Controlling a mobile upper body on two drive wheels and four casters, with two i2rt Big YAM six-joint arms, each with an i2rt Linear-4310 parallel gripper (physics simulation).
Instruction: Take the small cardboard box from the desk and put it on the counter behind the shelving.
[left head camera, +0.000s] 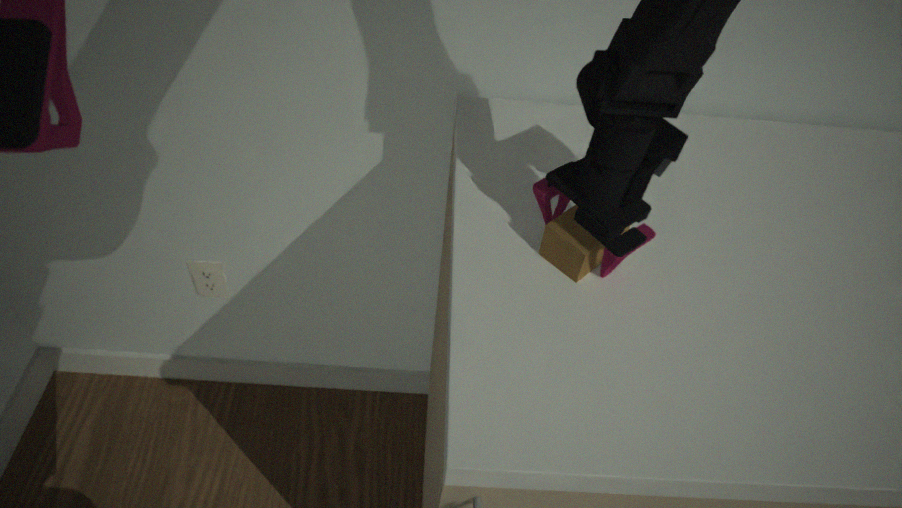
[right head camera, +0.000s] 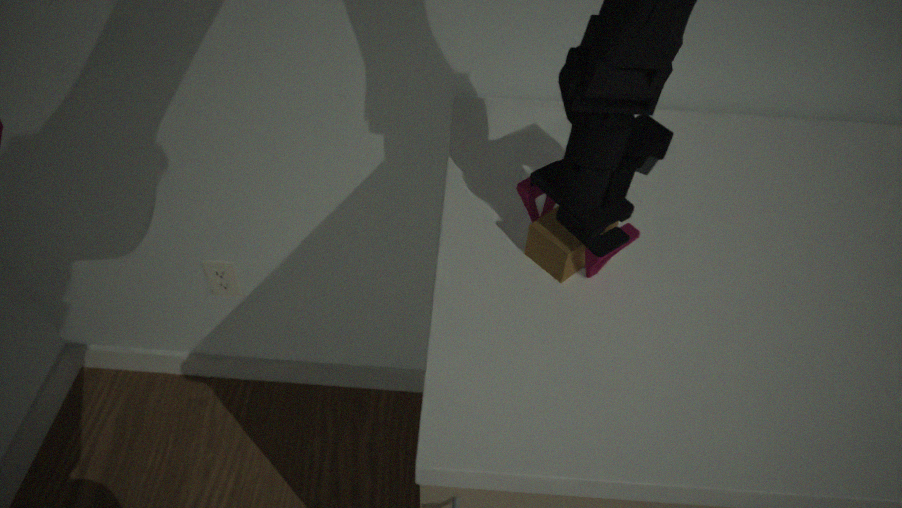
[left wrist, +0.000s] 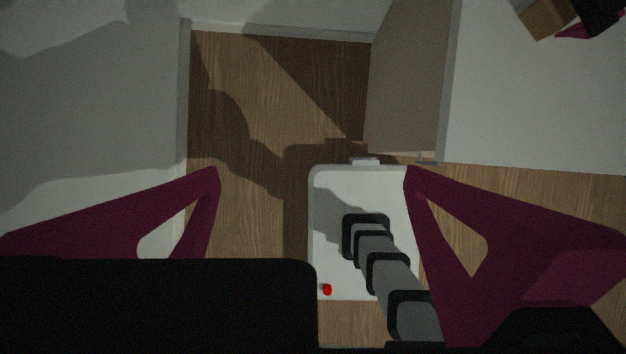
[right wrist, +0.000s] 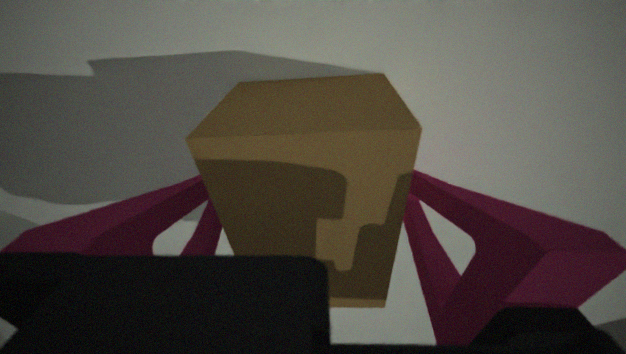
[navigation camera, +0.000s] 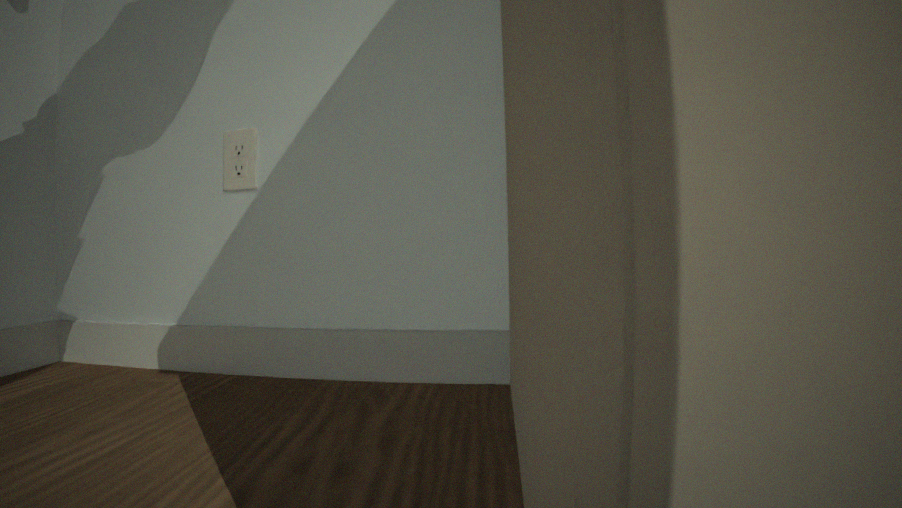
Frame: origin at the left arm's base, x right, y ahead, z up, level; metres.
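Seen in the pictures: left gripper, fingertip midpoint: (left wrist: 312, 175); right gripper, fingertip midpoint: (left wrist: 544, 13).
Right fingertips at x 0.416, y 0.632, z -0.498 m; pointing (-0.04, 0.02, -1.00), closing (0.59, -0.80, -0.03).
A point is followed by its place in that frame.
The small brown cardboard box (left head camera: 563, 248) {x 0.387, y 0.604, z -0.464 m} (right head camera: 547, 244) {x 0.387, y 0.604, z -0.458 m} (left wrist: 541, 21) {x 0.388, y 0.604, z -0.470 m} (right wrist: 305, 107) {x 0.455, y 0.663, z -0.467 m} sits on the white counter top (left head camera: 694, 378) {x 0.512, y 0.453, z -0.500 m} (right head camera: 662, 378) {x 0.498, y 0.456, z -0.500 m} (left wrist: 520, 110) {x 0.386, y 0.457, z -0.500 m}, near its left edge. My right gripper (left head camera: 575, 248) {x 0.416, y 0.632, z -0.498 m} (right head camera: 561, 247) {x 0.416, y 0.632, z -0.498 m} (right wrist: 313, 176) {x 0.416, y 0.632, z -0.498 m} is open, with its magenta fingers on two opposite sides of the box. The black gripper body hides part of the box in both head views. My left gripper (left wrist: 312, 175) {x -0.005, y 0.358, z -0.126 m} is open and empty, away to the left of the counter. The desk and the shelving cannot be made out.
A wall with an outlet (left head camera: 208, 278) {x -0.198, y 0.997, z -1.002 m} (right head camera: 222, 278) {x -0.198, y 0.996, z -1.003 m} (navigation camera: 239, 159) {x -0.199, y 0.998, z -1.010 m} stands beyond the wooden floor (left head camera: 315, 435) {x 0.007, y 0.842, z -1.410 m} (navigation camera: 378, 441) {x 0.108, y 0.762, z -1.410 m}. The counter's beige side panel (left wrist: 407, 85) {x 0.258, y 0.570, z -0.759 m} (navigation camera: 568, 252) {x 0.251, y 0.452, z -1.184 m} rises at the right. The robot's white base (left wrist: 345, 185) {x 0.131, y 0.233, z -1.150 m} shows below the left gripper, near a metal handle (left wrist: 429, 163) {x 0.281, y 0.350, z -0.642 m}.
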